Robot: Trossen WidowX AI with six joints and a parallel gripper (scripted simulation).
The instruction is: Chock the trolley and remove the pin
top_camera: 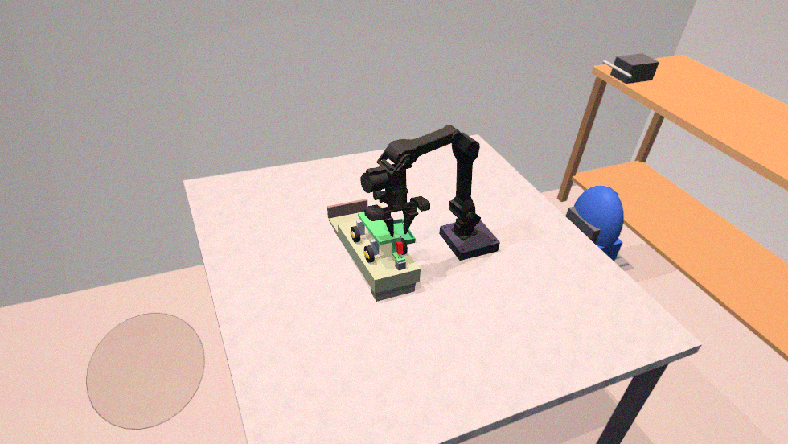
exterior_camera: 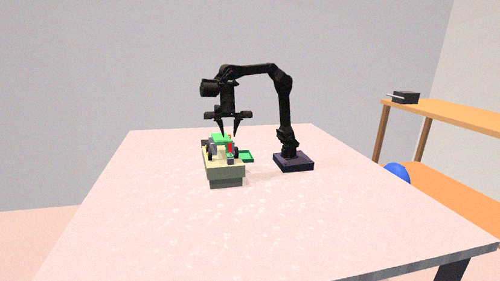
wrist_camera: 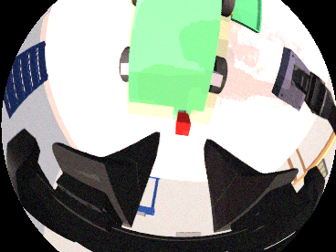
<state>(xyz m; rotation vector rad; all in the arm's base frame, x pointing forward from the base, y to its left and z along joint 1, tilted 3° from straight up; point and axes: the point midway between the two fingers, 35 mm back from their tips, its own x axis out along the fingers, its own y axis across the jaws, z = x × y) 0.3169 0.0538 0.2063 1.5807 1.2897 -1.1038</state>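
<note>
My gripper tip is now 60 mm above the red-headed stop pin and 20 mm to the right of it. The rest, counted from my gripper tip: yellow chock (190 mm to the right, 110 mm below, 70 mm behind); then trolley (100 mm to the right, 80 mm below); then pale ramp block (140 mm below, 100 mm to the right).
</note>
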